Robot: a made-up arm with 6 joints. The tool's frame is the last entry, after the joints. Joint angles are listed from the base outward. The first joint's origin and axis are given. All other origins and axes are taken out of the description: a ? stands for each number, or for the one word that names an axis. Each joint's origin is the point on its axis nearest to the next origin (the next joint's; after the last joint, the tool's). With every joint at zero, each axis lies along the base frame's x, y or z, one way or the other. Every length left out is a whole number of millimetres.
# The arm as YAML. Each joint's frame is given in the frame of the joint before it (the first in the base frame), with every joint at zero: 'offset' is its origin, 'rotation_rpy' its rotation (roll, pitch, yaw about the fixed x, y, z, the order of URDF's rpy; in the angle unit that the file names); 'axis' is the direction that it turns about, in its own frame. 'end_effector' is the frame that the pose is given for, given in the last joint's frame.
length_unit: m
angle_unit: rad
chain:
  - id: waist
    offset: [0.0, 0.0, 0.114]
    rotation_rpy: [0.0, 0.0, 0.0]
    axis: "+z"
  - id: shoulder
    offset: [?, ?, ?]
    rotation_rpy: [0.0, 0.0, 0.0]
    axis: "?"
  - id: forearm
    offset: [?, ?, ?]
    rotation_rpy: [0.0, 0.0, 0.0]
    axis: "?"
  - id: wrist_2
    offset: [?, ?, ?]
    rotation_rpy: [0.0, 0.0, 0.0]
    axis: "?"
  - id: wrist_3
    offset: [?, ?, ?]
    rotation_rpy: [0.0, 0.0, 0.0]
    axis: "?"
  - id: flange
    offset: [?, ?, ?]
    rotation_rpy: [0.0, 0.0, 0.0]
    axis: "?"
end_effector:
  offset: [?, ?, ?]
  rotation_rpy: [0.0, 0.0, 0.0]
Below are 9 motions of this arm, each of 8 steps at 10 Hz.
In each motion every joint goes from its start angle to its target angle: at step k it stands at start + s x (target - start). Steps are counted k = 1, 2, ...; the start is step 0. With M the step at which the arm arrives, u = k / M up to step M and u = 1 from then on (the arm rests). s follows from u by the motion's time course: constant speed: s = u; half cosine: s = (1 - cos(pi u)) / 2; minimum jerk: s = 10 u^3 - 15 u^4 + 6 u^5.
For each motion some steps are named. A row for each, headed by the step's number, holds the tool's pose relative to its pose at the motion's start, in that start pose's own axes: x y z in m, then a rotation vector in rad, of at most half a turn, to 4 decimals.
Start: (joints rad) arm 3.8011 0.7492 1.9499 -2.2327 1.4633 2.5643
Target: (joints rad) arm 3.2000 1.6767 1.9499 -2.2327 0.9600 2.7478
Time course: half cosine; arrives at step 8
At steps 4, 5, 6, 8:
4: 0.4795 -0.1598 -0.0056 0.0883 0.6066 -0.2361
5: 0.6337 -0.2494 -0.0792 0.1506 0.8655 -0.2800
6: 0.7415 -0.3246 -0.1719 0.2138 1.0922 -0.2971
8: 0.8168 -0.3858 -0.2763 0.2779 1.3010 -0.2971

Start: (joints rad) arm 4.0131 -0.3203 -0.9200 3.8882 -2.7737 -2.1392
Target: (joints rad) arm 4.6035 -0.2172 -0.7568 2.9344 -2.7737 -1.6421
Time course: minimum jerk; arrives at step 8
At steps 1, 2, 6, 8:
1: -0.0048 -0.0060 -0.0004 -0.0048 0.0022 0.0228
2: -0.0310 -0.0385 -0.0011 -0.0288 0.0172 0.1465
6: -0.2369 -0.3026 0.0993 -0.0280 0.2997 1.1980
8: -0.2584 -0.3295 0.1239 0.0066 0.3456 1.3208

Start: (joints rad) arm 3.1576 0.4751 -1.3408 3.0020 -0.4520 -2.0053
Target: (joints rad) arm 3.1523 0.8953 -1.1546 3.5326 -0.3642 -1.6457
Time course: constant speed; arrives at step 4
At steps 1, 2, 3, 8:
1: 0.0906 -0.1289 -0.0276 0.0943 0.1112 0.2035
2: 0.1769 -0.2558 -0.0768 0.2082 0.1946 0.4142
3: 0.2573 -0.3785 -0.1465 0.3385 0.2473 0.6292
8: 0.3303 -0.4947 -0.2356 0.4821 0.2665 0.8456

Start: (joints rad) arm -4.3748 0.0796 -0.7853 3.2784 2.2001 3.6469
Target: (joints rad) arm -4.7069 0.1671 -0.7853 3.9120 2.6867 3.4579
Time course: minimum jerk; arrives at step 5
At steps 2, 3, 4, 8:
2: -0.0468 0.0342 -0.0243 0.0641 -0.1584 -0.0929
3: -0.1043 0.0700 -0.0555 0.1387 -0.3147 -0.2309
4: -0.1462 0.0939 -0.0781 0.1872 -0.4089 -0.3471
8: -0.1556 0.0990 -0.0830 0.1971 -0.4280 -0.3749

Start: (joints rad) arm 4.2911 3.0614 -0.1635 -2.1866 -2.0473 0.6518
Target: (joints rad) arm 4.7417 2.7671 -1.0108 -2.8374 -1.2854 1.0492
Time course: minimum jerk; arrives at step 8
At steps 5, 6, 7, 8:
5: -0.4097 -0.3789 -0.1439 0.1037 1.2994 -0.3274
6: -0.5565 -0.4529 -0.1105 0.2268 1.5327 -0.5165
7: -0.6358 -0.4827 -0.0817 0.3031 1.6316 -0.6295
8: -0.6506 -0.4875 -0.0756 0.3181 1.6481 -0.6514

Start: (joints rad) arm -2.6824 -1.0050 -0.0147 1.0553 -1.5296 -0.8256
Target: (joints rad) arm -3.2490 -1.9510 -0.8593 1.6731 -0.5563 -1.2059
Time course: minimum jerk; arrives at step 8
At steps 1, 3, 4, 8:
1: -0.0215 0.0209 0.0051 -0.0036 0.0085 0.0230
3: -0.4408 0.2897 0.0486 -0.1298 0.1445 0.4192
4: -0.8801 0.3838 0.0449 -0.3292 0.2282 0.7914
8: -1.7955 0.0204 0.0542 -0.8863 0.1057 1.6866

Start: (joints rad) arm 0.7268 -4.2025 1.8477 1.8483 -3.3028 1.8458
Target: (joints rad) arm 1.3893 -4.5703 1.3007 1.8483 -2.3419 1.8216
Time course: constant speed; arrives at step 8
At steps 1, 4, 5, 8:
1: 0.0336 0.0040 0.0362 0.0592 -0.1523 0.0458
4: 0.1208 0.0665 0.1613 0.2832 -0.5591 0.3115
5: 0.1436 0.1058 0.2064 0.3722 -0.6690 0.4386
8: 0.1790 0.2837 0.3438 0.6746 -0.8876 0.9135

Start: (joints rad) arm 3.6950 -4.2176 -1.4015 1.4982 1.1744 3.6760
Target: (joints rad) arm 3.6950 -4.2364 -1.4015 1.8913 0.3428 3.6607
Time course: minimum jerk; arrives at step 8
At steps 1, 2, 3, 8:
1: 0.0015 -0.0023 0.0000 0.0119 0.0085 0.0020
2: 0.0098 -0.0148 -0.0003 0.0763 0.0550 0.0140
3: 0.0266 -0.0382 -0.0041 0.1998 0.1478 0.0443
8: 0.1001 -0.1049 -0.0557 0.6638 0.5602 0.2659

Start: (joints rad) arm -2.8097 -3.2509 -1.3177 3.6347 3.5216 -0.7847
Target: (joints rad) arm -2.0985 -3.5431 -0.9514 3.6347 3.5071 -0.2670
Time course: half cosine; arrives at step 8
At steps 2, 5, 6, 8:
2: 0.0601 -0.0154 -0.0079 -0.0215 -0.1023 0.0585
5: 0.2963 -0.1026 0.0312 -0.1726 -0.4655 0.2800
6: 0.3647 -0.1363 0.0658 -0.2390 -0.5661 0.3449
8: 0.4232 -0.1691 0.1065 -0.3074 -0.6531 0.4021

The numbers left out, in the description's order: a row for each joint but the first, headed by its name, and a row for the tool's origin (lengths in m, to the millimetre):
shoulder: xyz 0.0 0.035 0.0, axis +y
forearm: xyz 0.0 0.0 0.719, axis +y
wrist_2: xyz 0.0 0.0 0.641, axis +z
wrist_3: xyz 0.0 0.0 0.0, axis +y
flange: xyz 0.0 0.0 0.17, axis +z
tool: xyz 0.0 0.0 0.0

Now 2 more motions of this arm.
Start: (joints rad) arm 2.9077 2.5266 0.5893 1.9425 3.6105 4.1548
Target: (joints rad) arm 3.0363 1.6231 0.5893 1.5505 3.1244 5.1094
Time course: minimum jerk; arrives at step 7
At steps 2, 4, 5, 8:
2: -0.0608 -0.1460 0.0249 -0.0157 0.0820 0.2578
4: -0.1470 -0.6273 0.2186 0.0212 0.4604 1.0669
5: -0.1272 -0.8213 0.3544 0.1003 0.6850 1.3869
8: -0.0966 -0.9323 0.4545 0.1785 0.8461 1.5682

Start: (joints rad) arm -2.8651 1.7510 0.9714 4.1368 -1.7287 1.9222
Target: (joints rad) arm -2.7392 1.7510 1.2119 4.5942 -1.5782 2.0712
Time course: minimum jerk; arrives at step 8
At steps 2, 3, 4, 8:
2: -0.0002 -0.0024 0.0191 -0.0150 -0.0347 0.0284
3: 0.0003 -0.0063 0.0498 -0.0386 -0.0921 0.0790
4: 0.0028 -0.0113 0.0882 -0.0667 -0.1672 0.1511
8: 0.0161 -0.0225 0.1658 -0.1167 -0.3336 0.3331

